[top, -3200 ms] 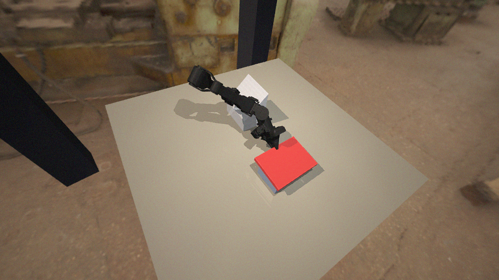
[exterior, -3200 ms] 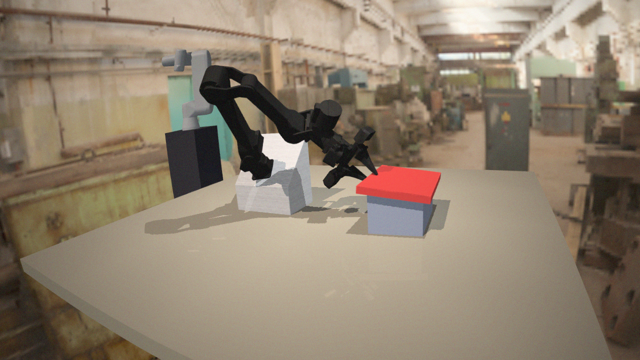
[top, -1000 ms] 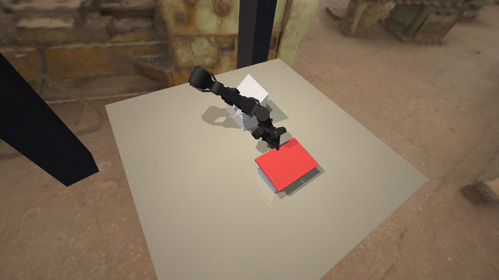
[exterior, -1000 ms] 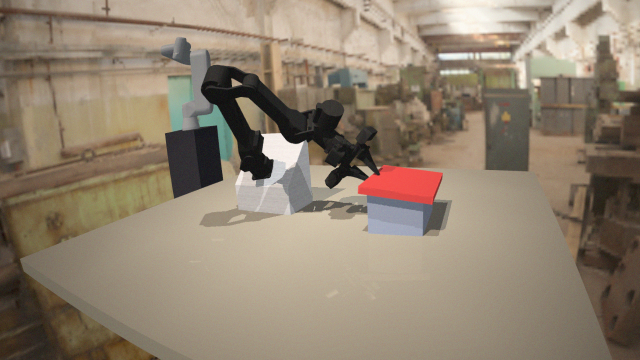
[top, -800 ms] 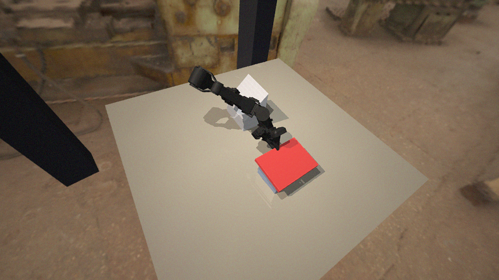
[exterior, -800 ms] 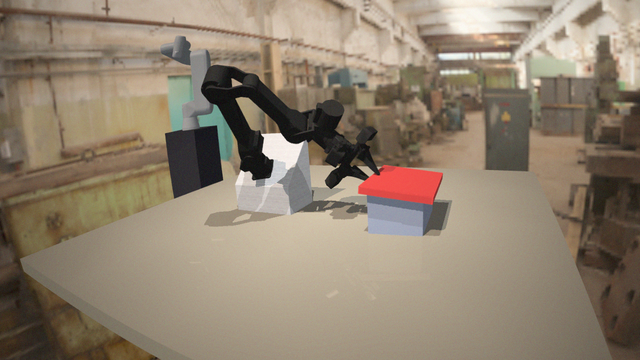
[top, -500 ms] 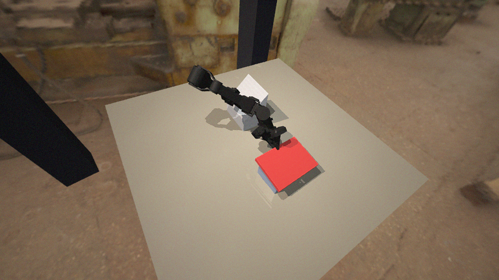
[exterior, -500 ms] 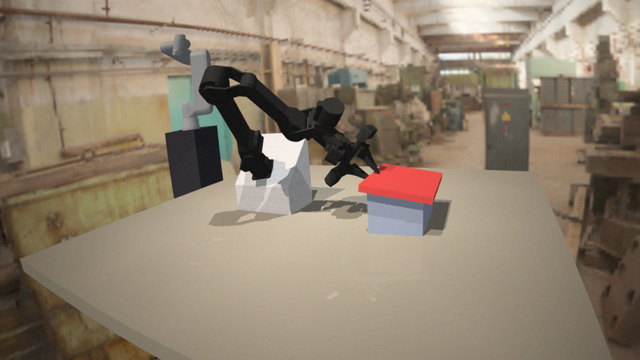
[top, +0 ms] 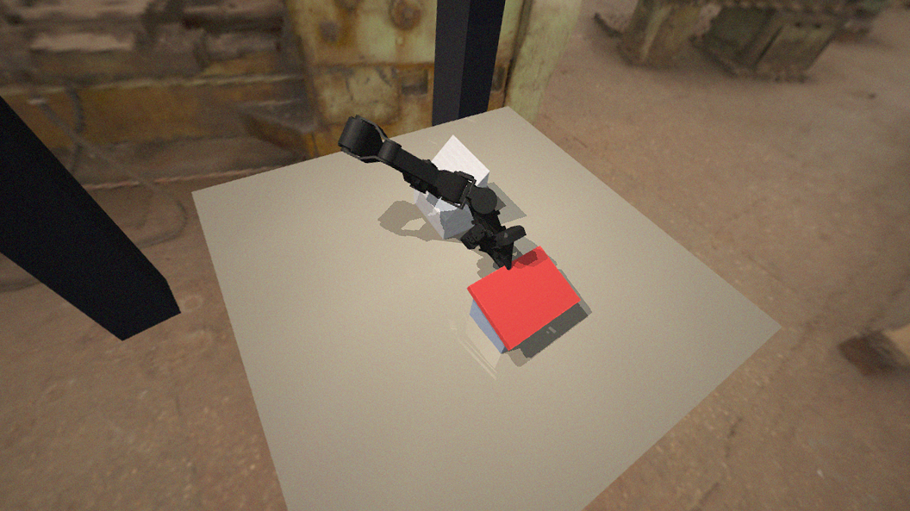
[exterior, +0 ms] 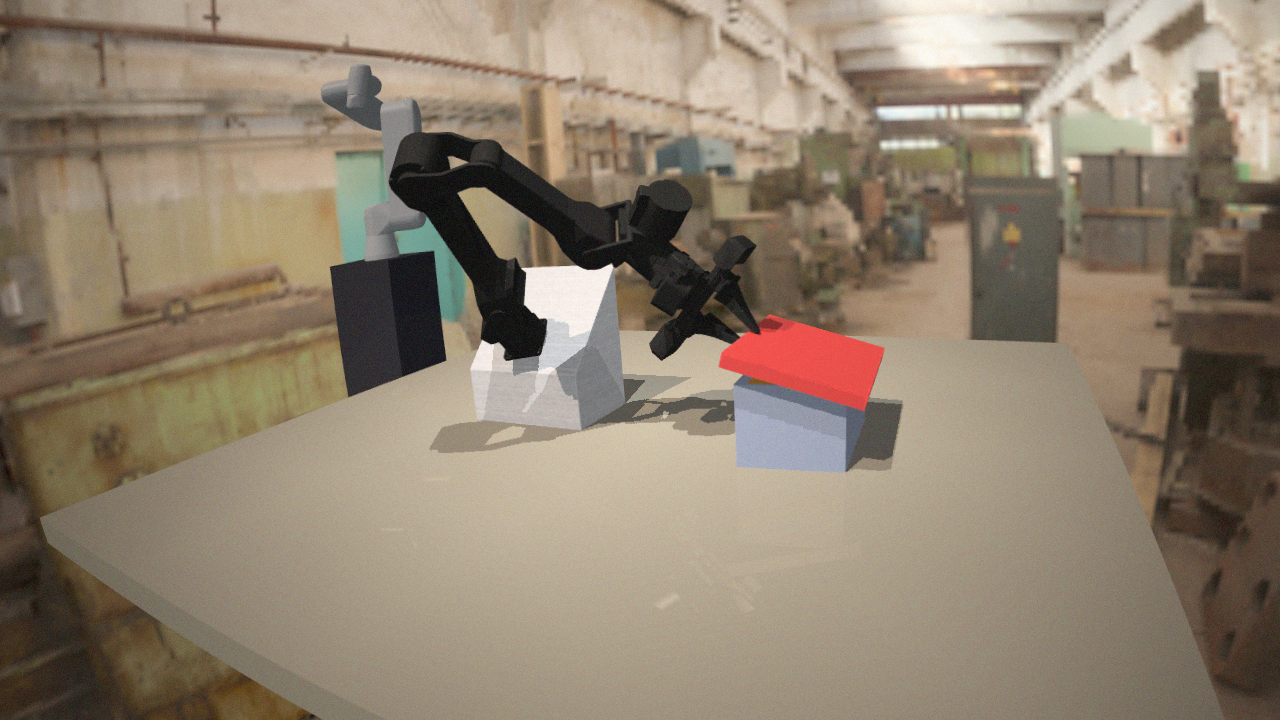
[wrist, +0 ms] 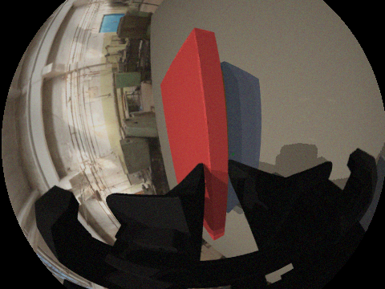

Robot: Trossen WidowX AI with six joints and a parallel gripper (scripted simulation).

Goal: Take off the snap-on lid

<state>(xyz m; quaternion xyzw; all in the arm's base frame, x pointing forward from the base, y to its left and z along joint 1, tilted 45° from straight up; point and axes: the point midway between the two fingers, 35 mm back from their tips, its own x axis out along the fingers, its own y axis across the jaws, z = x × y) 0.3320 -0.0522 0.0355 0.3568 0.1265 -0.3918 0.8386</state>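
My gripper tip is 80 mm short of the red lid and 20 mm above it. From my gripper tip the other things lie so: blue storage box (70 mm ahead, 10 mm to the right, 80 mm below).
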